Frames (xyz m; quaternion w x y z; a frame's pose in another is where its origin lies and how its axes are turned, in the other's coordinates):
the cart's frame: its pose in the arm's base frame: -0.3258 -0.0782 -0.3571 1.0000 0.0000 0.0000 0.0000
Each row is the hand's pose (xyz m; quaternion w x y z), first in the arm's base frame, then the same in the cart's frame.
Working: the arm's base frame: its pose in the cart's frame: 0.3258 0.0782 0.3571 1.0000 0.0000 0.0000 0.0000

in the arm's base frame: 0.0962 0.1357 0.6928 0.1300 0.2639 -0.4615 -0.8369
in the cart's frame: 0.4220 0.2139 1.0499 0.1300 0.2639 -0.4615 -0.8369
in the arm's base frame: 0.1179 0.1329 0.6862 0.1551 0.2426 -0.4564 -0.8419
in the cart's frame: 0.4437 0.2111 1.0433 0.1551 0.2426 -0.4564 -0.8419
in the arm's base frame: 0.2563 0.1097 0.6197 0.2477 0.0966 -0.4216 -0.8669
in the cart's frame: 0.5821 0.1879 0.9768 0.2477 0.0966 -0.4216 -0.8669
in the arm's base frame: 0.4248 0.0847 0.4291 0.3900 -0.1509 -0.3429 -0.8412
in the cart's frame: 0.7506 0.1629 0.7862 0.3900 -0.1509 -0.3429 -0.8412
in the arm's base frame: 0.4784 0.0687 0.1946 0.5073 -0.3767 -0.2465 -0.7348
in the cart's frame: 0.8042 0.1469 0.5517 0.5073 -0.3767 -0.2465 -0.7348
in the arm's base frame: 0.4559 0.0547 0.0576 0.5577 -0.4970 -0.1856 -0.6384
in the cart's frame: 0.7817 0.1329 0.4147 0.5577 -0.4970 -0.1856 -0.6384
